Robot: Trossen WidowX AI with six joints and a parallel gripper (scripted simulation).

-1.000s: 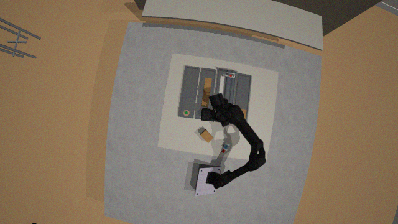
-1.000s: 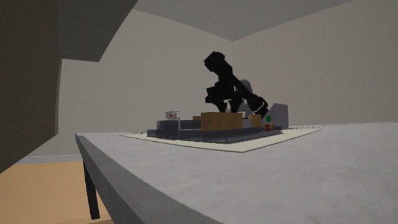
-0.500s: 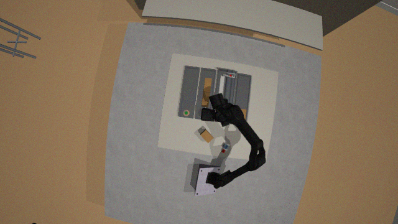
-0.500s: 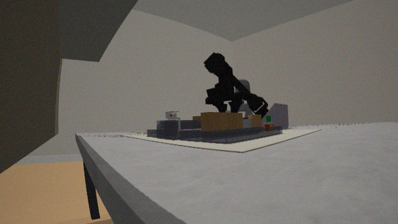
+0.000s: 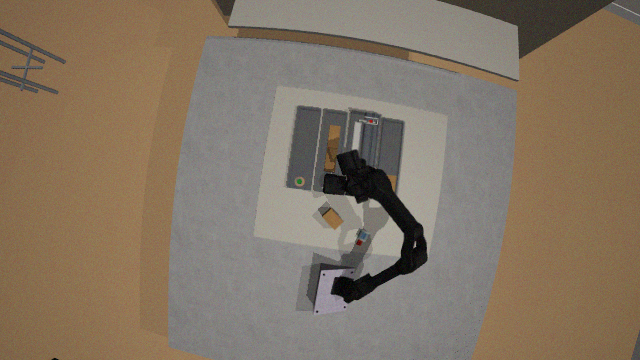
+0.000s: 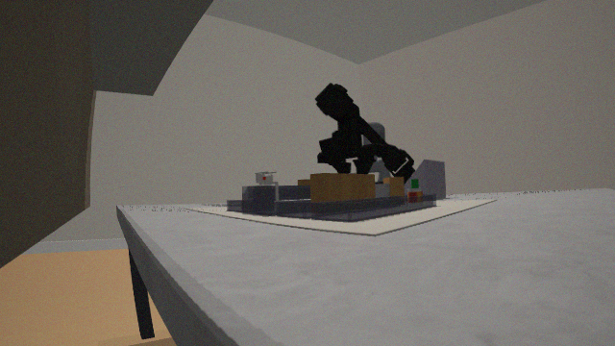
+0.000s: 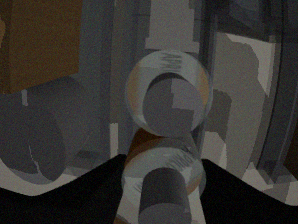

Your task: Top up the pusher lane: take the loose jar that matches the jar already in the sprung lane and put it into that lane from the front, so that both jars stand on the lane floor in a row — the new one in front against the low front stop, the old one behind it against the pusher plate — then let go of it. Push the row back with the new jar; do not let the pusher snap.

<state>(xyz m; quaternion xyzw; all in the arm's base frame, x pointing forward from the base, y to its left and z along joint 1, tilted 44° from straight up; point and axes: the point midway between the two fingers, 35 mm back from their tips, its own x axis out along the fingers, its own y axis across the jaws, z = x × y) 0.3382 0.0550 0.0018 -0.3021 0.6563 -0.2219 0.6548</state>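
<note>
The wide grey jar is 80 mm to the left of my gripper tip and 10 mm below it. Also, from my gripper tip: sprung lane: 140 mm ahead, 20 mm below, 10 mm to the right; then red mark: 230 mm ahead, 30 mm above, 10 mm to the right.
</note>
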